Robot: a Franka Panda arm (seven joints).
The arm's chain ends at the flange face. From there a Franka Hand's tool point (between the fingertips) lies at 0.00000 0.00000 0.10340 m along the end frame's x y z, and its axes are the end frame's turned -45 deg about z.
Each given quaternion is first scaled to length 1.
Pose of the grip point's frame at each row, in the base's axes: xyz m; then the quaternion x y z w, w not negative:
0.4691 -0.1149 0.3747 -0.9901 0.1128 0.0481 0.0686
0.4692 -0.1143 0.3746 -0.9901 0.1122 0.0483 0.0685
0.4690 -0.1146 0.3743 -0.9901 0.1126 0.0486 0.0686
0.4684 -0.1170 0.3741 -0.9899 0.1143 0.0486 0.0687
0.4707 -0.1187 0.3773 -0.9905 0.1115 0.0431 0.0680
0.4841 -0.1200 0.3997 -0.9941 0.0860 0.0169 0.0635
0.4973 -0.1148 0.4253 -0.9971 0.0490 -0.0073 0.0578
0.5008 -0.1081 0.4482 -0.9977 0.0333 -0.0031 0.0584
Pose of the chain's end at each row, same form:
0.4773 -0.1301 0.4766 -0.8715 0.4831 0.0707 0.0450
0.4775 -0.1294 0.4765 -0.8718 0.4826 0.0708 0.0448
0.4774 -0.1298 0.4762 -0.8716 0.4829 0.0712 0.0448
0.4767 -0.1322 0.4760 -0.8708 0.4844 0.0712 0.0449
0.4780 -0.1336 0.4794 -0.8724 0.4821 0.0658 0.0463
0.4864 -0.1334 0.5022 -0.8855 0.4599 0.0399 0.0522
0.4952 -0.1266 0.5280 -0.9024 0.4268 0.0154 0.0562
0.4998 -0.1201 0.5509 -0.9090 0.4126 0.0195 0.0551

